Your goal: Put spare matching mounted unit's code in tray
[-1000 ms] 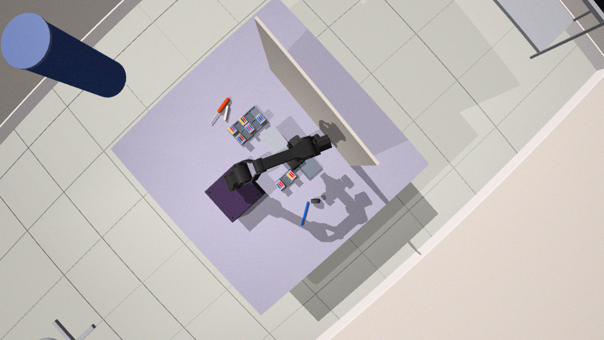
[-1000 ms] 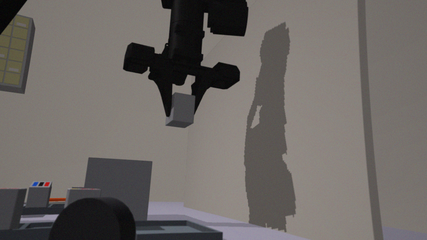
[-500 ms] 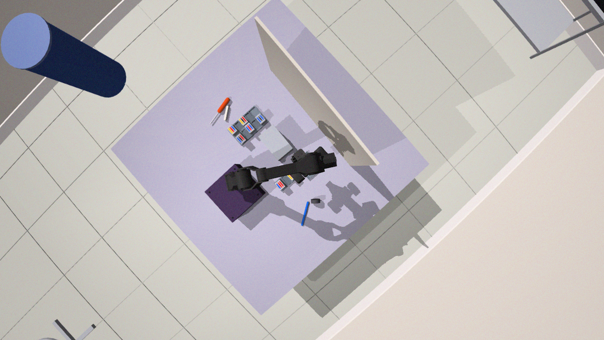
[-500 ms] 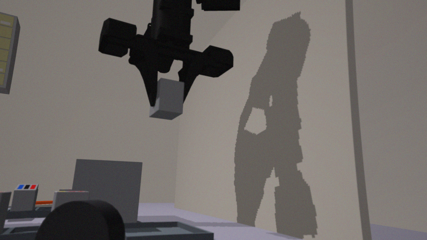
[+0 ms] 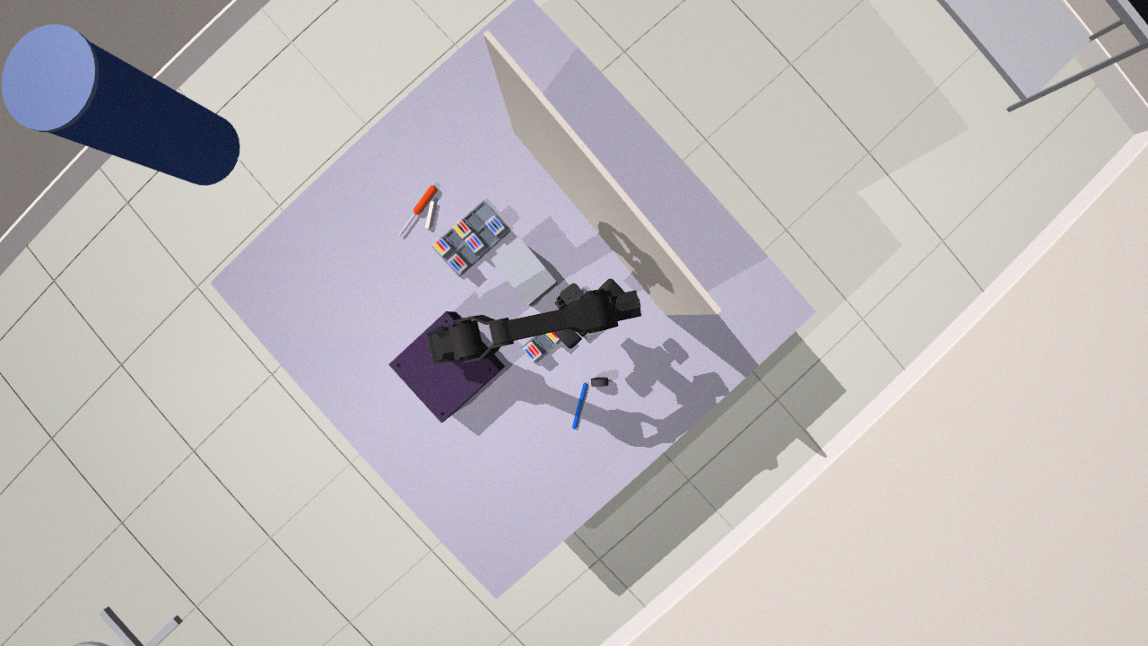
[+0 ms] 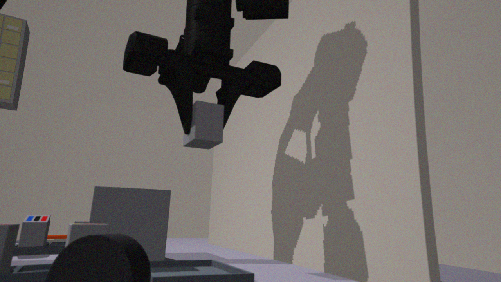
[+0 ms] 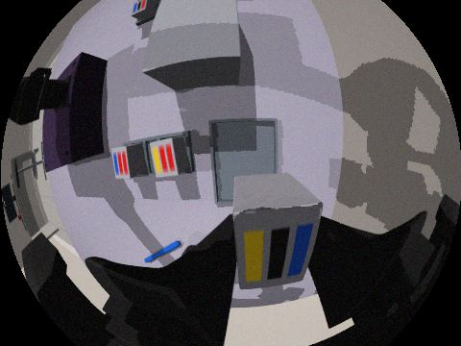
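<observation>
Right now the dark grey tray is 150 mm below my gripper tip. From my gripper tip the other things lie so: pale grey mounted unit: 90 mm behind, 200 mm to the left, 110 mm below; then blue pen: 150 mm behind, 220 mm to the right, 150 mm below; then tall beige wall panel: 150 mm ahead, 230 mm to the left, 70 mm above.
</observation>
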